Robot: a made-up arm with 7 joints.
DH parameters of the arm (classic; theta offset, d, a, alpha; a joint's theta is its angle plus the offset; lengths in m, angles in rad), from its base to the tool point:
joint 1: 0 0.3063 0 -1.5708
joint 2: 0 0 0 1.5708
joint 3: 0 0.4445 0.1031 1.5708
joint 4: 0 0 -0.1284 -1.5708
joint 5: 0 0.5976 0 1.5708
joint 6: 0 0 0.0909 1.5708
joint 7: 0 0 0 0
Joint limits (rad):
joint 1: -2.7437..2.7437
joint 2: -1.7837..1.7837
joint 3: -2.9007..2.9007
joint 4: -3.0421..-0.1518
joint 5: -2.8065..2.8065
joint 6: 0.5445..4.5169
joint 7: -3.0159..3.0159
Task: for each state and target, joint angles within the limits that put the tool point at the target. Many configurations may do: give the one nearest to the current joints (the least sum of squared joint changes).
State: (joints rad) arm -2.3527 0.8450 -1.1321 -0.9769 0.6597 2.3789 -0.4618
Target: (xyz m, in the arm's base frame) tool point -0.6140 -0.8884 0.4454
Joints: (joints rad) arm -1.7267 1.0226 -0.8092 -1.1057 0.6539 2.4428 -0.4618
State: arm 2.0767 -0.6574 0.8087 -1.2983 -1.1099 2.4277 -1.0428
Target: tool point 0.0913 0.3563 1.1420
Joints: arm 1.6164 -0.6302 -0.2126 -1.7692 -1.1230 2.3719 -1.0428
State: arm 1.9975 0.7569 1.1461 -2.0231 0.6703 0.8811 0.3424
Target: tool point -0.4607 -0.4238 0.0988
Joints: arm 2.5984 1.0735 1.1040 -2.3117 0.6610 0.9404 0.3424
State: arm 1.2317 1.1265 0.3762 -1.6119 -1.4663 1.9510 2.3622
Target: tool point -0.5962 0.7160 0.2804
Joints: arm 1.5577 0.7933 0.8165 -1.7020 -1.4786 2.0184 2.3622
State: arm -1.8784 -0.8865 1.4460 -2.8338 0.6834 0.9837 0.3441
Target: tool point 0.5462 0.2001 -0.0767
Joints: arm -1.6967 -1.1641 2.2503 -2.2502 0.7584 1.0504 0.3441
